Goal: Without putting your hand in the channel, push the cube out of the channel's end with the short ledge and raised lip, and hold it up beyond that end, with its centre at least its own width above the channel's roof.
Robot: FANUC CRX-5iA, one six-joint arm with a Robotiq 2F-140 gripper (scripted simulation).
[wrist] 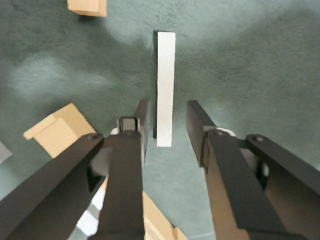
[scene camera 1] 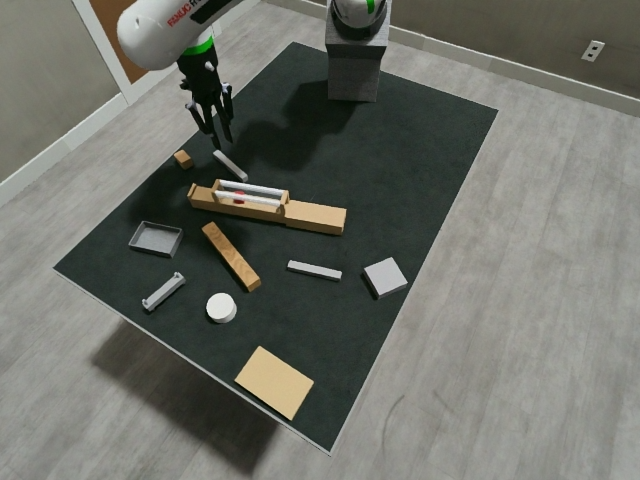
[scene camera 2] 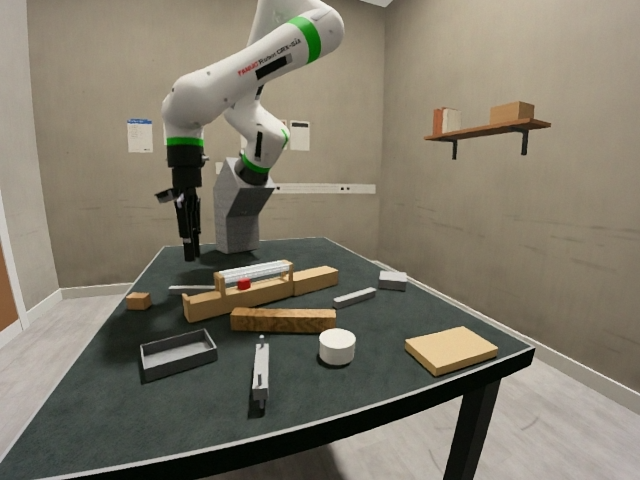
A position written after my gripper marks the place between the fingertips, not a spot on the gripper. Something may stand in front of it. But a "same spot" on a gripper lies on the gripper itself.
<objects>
My gripper shows in the wrist view (168, 114), in scene camera 1 and in scene camera 2. A tan board shows in scene camera 1 and in scene camera 2; in the wrist view it is out of frame. One and the same spot on my gripper: (scene camera 2: 189, 227) is (scene camera 1: 209, 125). The same spot on the tan board: (scene camera 2: 446, 351) is (scene camera 1: 260, 380).
</objects>
